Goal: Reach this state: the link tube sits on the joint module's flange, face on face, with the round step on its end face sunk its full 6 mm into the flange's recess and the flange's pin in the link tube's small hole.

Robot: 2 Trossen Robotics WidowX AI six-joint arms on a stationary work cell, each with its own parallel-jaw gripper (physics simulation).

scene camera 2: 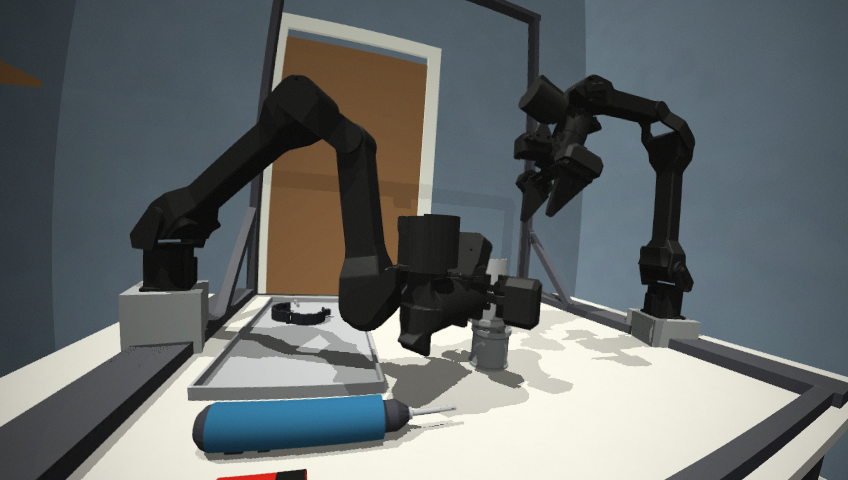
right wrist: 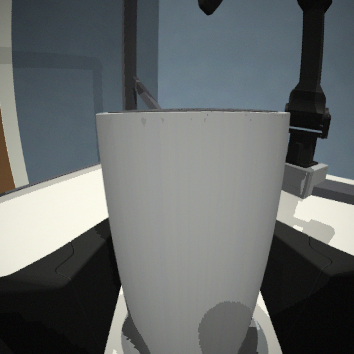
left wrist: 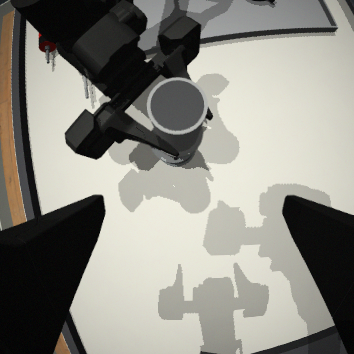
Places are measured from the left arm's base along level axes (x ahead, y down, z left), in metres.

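Pixels of known places: left gripper, between the fingertips: (scene camera 2: 534, 218) (left wrist: 196, 204); right gripper, between the fingertips: (scene camera 2: 495, 286) (right wrist: 186, 216) (left wrist: 194, 136); left arm's base, origin of its link: (scene camera 2: 662, 314) (right wrist: 298, 161); right arm's base, origin of its link: (scene camera 2: 169, 286).
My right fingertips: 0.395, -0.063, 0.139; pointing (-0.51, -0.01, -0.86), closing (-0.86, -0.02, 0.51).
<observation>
Ahead of a thing's pixels: the offset from my right fingertips to its top centre, as dx, dy, dz. "pt": to the spot under its first point.
The light grey link tube @(+0.012, -0.049, +0.021) (scene camera 2: 497, 268) (left wrist: 177, 106) (right wrist: 192, 190) is upright over the grey joint module @(+0.004, +0.055, +0.029) (scene camera 2: 490, 350), which stands on the table. My right gripper (left wrist: 194, 136) (right wrist: 186, 216) is shut on the link tube, with one finger on each side. In scene camera 2, its near finger housing hides the tube's middle. The tube's lower end is at the module's flange; whether the faces touch fully, and how the step, recess, pin and small hole sit, is hidden. My left gripper (scene camera 2: 537, 216) (left wrist: 196, 204) is open and empty, high above the table and away from the tube.
A grey tray @(+0.327, +0.103, +0.001) (scene camera 2: 285, 392) (left wrist: 280, 36) holds a black curved clamp-like part @(pt +0.363, +0.096, -0.023) (scene camera 2: 297, 315). A blue driver @(pt +0.194, +0.087, +0.270) (scene camera 2: 291, 424) lies in front of it, its bit pointing right. A red and black tool @(+0.163, +0.085, +0.322) (scene camera 2: 255, 475) (left wrist: 47, 44) lies at the near edge. Dark frame beams border the table.
</observation>
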